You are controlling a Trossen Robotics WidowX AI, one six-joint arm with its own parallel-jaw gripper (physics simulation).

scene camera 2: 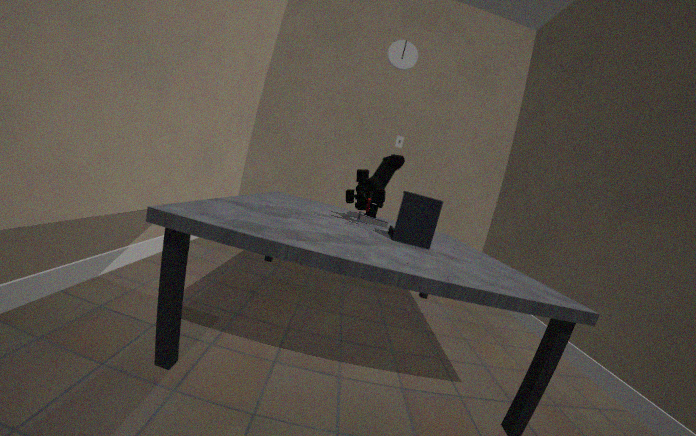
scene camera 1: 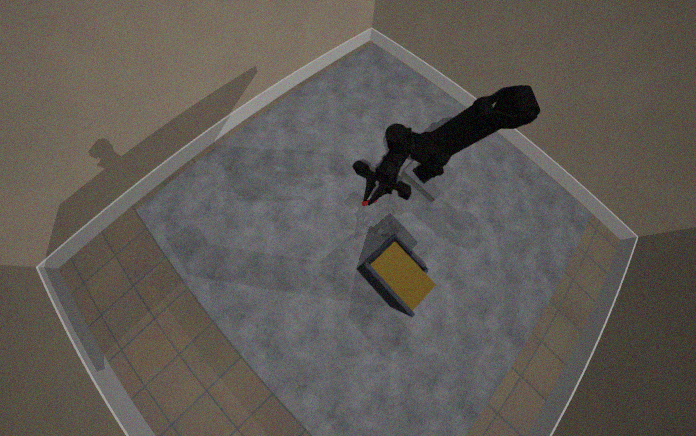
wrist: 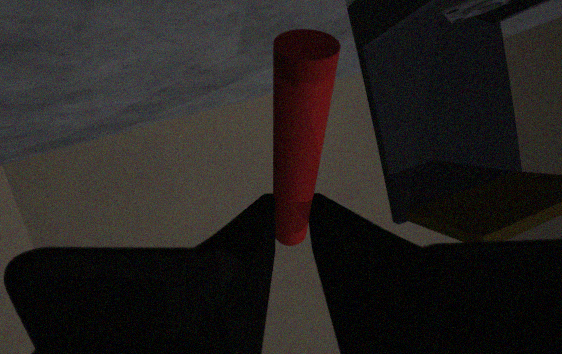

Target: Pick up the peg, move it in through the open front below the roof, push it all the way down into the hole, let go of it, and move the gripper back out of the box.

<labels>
same spot on dark box: (scene camera 2: pixel 418 215) = (scene camera 1: pixel 379 287)
</labels>
